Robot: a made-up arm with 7 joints.
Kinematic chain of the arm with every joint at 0, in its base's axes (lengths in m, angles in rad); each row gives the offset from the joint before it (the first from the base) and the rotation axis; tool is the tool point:
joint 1: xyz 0 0 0.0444 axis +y
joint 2: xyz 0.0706 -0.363 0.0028 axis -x
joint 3: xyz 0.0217 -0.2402 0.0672 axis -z
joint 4: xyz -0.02 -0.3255 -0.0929 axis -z
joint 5: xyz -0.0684 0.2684 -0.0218 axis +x
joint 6: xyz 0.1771 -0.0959 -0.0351 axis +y
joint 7: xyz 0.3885 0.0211 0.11 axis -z
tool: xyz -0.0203 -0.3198 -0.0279
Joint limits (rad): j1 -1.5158..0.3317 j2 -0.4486..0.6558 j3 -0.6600..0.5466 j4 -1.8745..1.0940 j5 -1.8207..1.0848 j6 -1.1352..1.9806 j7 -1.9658..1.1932
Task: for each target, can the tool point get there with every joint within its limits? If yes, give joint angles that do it. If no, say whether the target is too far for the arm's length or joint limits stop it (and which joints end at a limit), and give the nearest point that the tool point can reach.
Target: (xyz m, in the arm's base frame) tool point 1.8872 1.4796 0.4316
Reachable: no: too far | nearest point 0.8973 0.0195 0.2285 | short by 1.776 m
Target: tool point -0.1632 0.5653 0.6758
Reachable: no: joint limits stop it (at a limit: joint 1, joint 2, joint 3) | nearest point -0.1304 0.0923 0.5661 | short by 0.487 m
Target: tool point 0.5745 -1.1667 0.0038
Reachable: yes | joints -0.2405 -0.1227 0.4478 -0.3965 -1.2996 0.8659 -1.5192
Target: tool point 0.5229 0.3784 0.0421
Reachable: no: joint limits stop it (at a limit: joint 2, joint 3, joint 5) | nearest point 0.4921 0.1933 0.0422 | short by 0.188 m
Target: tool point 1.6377 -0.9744 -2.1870
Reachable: no: too far | nearest point 0.7631 -0.7849 -0.9255 | short by 1.547 m
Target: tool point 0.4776 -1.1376 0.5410
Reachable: yes | joints -1.1288 -0.2792 0.0231 -0.2118 -1.4541 1.0472 -1.4965
